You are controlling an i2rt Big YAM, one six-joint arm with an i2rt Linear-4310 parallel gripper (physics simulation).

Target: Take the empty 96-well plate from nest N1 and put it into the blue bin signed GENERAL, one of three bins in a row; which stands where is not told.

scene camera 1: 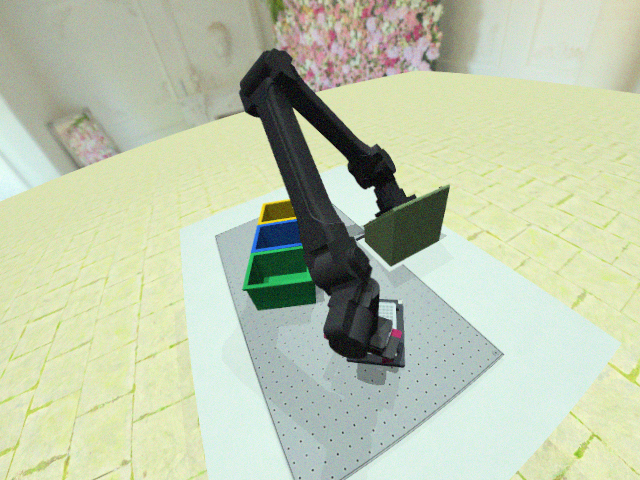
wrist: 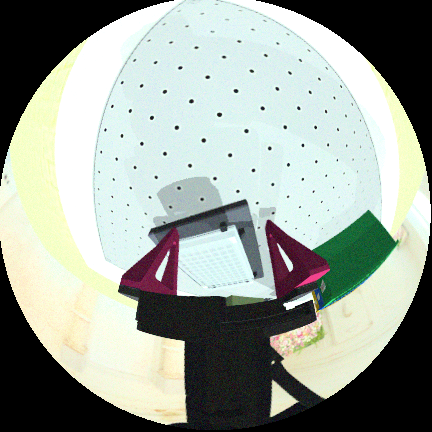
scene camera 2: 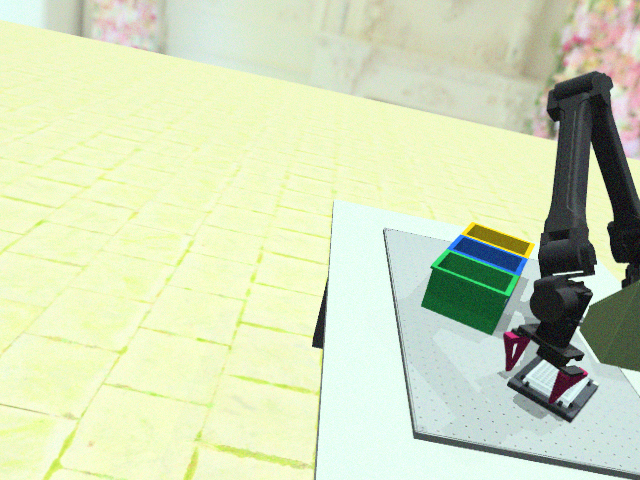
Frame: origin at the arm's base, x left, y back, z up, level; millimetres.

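Seen in the pictures: gripper, fingertip midpoint: [wrist: 221, 227] [scene camera 2: 528, 386]; arm's base, origin of the base link: [scene camera 1: 395, 209].
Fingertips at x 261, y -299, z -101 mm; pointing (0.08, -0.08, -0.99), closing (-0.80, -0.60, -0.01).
Pixels of each thing's top centre, then the offset from my fingertips to it. "*": a spot on its surface instead. Level surfaces: height alone.
- white 96-well plate, middle of its top: [wrist: 216, 272] [scene camera 2: 558, 376] [scene camera 1: 377, 324] dz +14, dx -33, dy +62 mm
- dark nest, middle of its top: [wrist: 216, 269] [scene camera 2: 557, 377] [scene camera 1: 376, 325] dz +10, dx -33, dy +61 mm
- blue bin, middle of its top: [scene camera 2: 488, 253] [scene camera 1: 281, 233] [wrist: 346, 294] dz +88, dx -384, dy -21 mm
- yellow bin, surface spot: [scene camera 2: 498, 240] * dz +67, dx -553, dy +50 mm
- perforated board, its level: dz -12 mm
The white 96-well plate [scene camera 1: 387, 310] [scene camera 2: 542, 375] [wrist: 215, 257] sits in the dark nest [scene camera 2: 582, 405] [wrist: 200, 218] on the perforated board. My gripper [scene camera 2: 530, 385] [wrist: 221, 227] is open and empty, its crimson fingers pointing down above the nest. In the wrist view one finger overlaps the plate's left edge and the other stands off its right side. In scene camera 1 the arm hides much of the gripper and nest. The blue bin [scene camera 1: 279, 235] [scene camera 2: 488, 253] stands in the middle of the row; its sign is not readable.
The green bin [scene camera 1: 284, 296] [scene camera 2: 461, 299] [wrist: 355, 257] stands on the nest side of the blue bin, the yellow bin [scene camera 1: 277, 210] [scene camera 2: 498, 240] on its far side. A large olive block [scene camera 1: 418, 227] [scene camera 2: 615, 325] is by the arm's base. The perforated board [scene camera 1: 330, 428] [scene camera 2: 465, 418] carries bins and nest.
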